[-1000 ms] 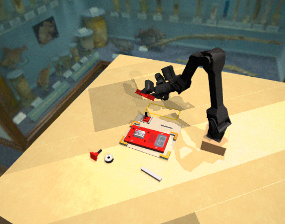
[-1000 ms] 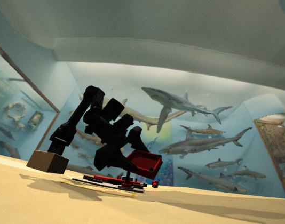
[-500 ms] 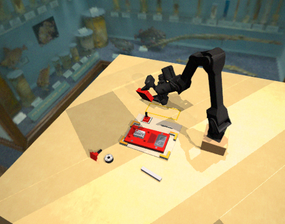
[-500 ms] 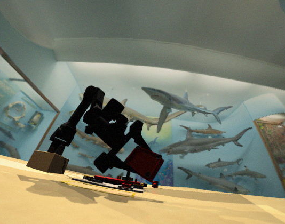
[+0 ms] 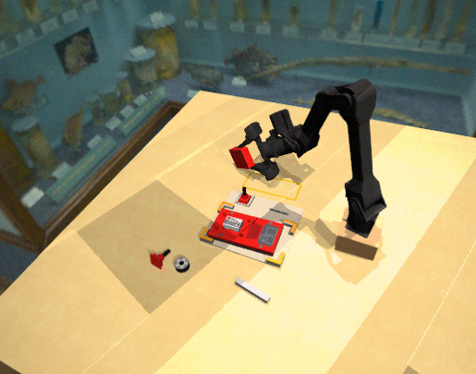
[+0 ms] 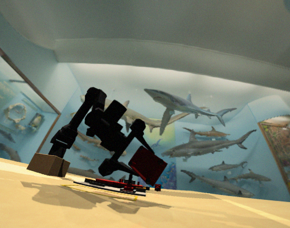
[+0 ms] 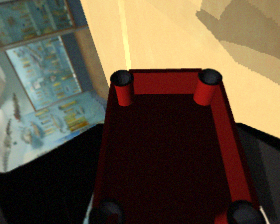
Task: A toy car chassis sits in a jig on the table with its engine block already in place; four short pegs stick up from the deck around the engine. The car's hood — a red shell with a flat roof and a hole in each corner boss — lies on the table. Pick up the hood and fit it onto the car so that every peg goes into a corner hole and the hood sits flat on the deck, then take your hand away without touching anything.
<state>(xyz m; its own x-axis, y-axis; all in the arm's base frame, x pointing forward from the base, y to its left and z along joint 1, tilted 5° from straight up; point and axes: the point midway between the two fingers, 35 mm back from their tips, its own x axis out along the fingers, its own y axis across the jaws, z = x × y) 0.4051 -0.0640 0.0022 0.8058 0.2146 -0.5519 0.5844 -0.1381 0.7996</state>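
Now: gripper tip 1 cm to the right of the red hood. Round my gripper tip: grey engine block 22 cm to the left, 12 cm behind, 6 cm below; then grey wheel 40 cm to the left, 8 cm below, 7 cm behind.
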